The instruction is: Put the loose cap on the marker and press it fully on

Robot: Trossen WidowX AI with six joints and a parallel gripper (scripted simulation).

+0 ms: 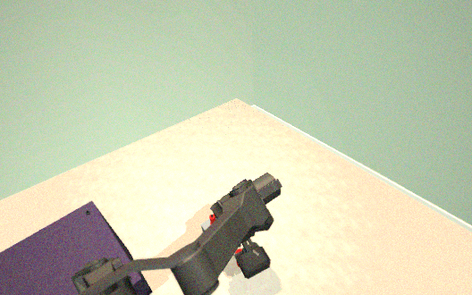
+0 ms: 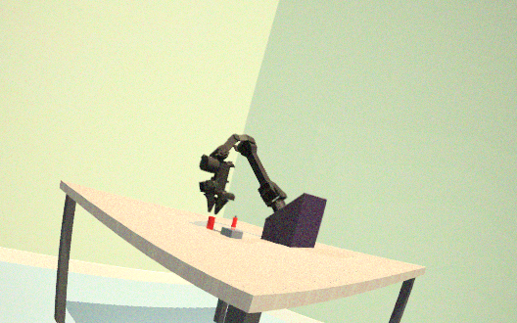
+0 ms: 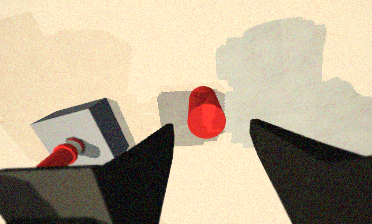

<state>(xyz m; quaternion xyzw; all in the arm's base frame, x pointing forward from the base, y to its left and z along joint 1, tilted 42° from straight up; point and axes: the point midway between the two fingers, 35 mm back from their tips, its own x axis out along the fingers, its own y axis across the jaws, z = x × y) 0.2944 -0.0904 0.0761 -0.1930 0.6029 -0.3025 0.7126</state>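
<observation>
Right now the red cap is 4 cm below my gripper tip. Also, from my gripper tip: holder block: 13 cm to the left, 5 cm below.
</observation>
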